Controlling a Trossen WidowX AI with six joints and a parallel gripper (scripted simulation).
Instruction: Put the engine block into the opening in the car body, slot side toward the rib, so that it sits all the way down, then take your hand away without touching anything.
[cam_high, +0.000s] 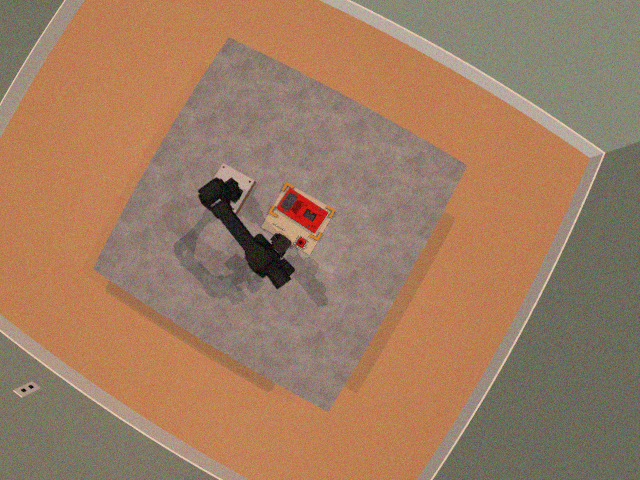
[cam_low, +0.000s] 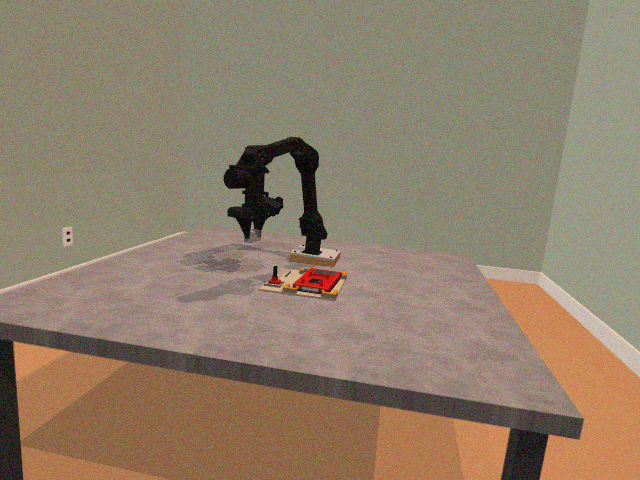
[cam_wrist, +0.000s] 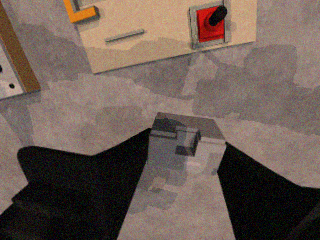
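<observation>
Now: gripper tip 50 mm short of the black upright peg, 100 mm to the right of it and 100 mm above it. From my gripper tip the other things lie so: grey engine block (10 mm above).
</observation>
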